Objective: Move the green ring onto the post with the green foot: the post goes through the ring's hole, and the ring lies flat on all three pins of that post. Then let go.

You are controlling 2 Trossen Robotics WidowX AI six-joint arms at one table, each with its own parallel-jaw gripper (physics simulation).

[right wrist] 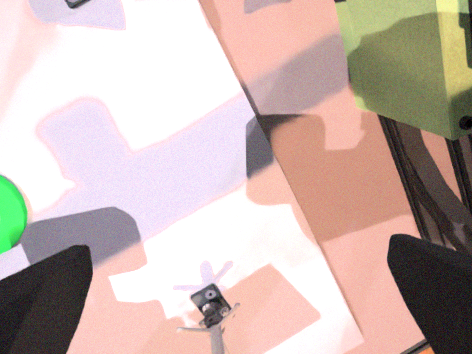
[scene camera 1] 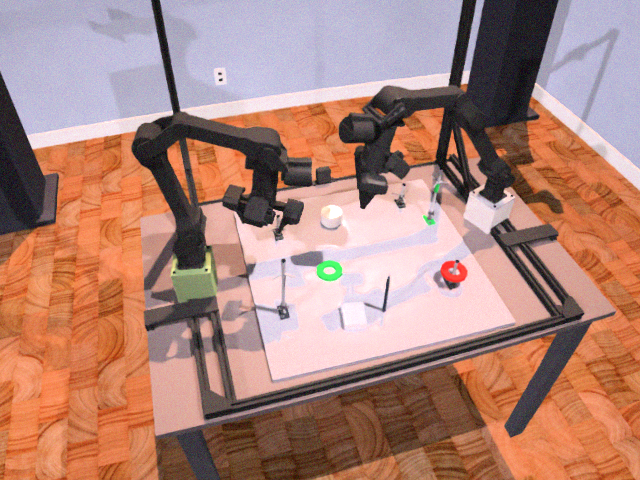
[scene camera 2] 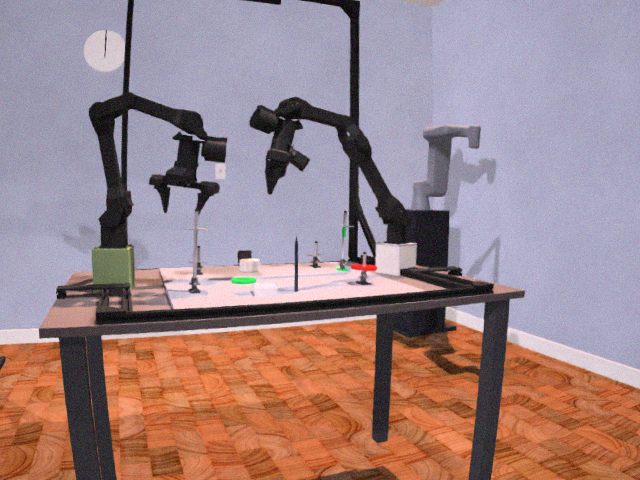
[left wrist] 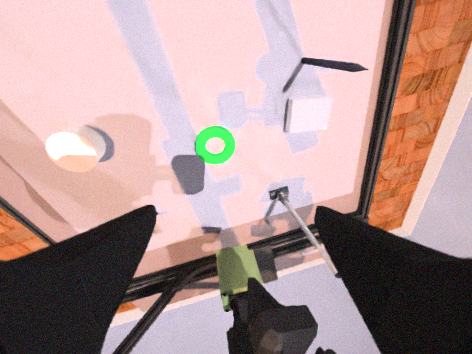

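Seen in the pictures: left gripper, fingertip midpoint: [scene camera 1: 360,198] [scene camera 2: 269,191] [left wrist: 237,212]; right gripper, fingertip midpoint: [right wrist: 242,254] [scene camera 1: 261,227] [scene camera 2: 180,215] [left wrist: 243,299]; left arm's base, origin of the base link: [scene camera 1: 492,194] [scene camera 2: 396,242]; right arm's base, origin of the base link: [scene camera 1: 191,259] [scene camera 2: 113,247] [left wrist: 242,298].
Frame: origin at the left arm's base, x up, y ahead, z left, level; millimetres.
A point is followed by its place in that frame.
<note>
The green ring [scene camera 1: 320,270] {y 561, x -79, z -122 mm} [scene camera 2: 243,280] {y 551, x -80, z -94 mm} [left wrist: 201,145] {y 521, x -80, z -129 mm} lies flat on the white board; part of it shows at the left edge of the right wrist view. The post with the green foot [scene camera 1: 429,220] {y 167, x -81, z -90 mm} [scene camera 2: 342,268] {y 166, x -81, z -90 mm} stands upright at the board's back right, with a green band near its top and no ring on it. My left gripper [scene camera 2: 270,191] {y 474, x 165, z -76 mm} [left wrist: 237,212] {y 474, x 165, z -76 mm} is open and empty, high above the back of the board, behind the ring. My right gripper [scene camera 2: 181,210] {y 691, x 100, z -194 mm} [right wrist: 242,254] {y 691, x 100, z -194 mm} is open and empty, high above the board's left part, over a short post [right wrist: 210,302] {y 575, x -81, z -309 mm}.
A red ring [scene camera 1: 444,272] {y 327, x -35, z 112 mm} [scene camera 2: 356,267] {y 334, x -38, z 127 mm} sits on a short post at the right. A tall post [scene camera 1: 283,289] {y 722, x 14, z -58 mm} stands front left. A black spike [scene camera 1: 386,294] {y 513, x -17, z 86 mm} [scene camera 2: 296,263] {y 512, x -16, z 86 mm} and a white block [scene camera 1: 353,316] {y 595, x -68, z 60 mm} [left wrist: 307,114] {y 583, x -68, z 49 mm} are at the front. A white round object [scene camera 1: 331,217] {y 420, x -53, z -255 mm} is behind the ring.
</note>
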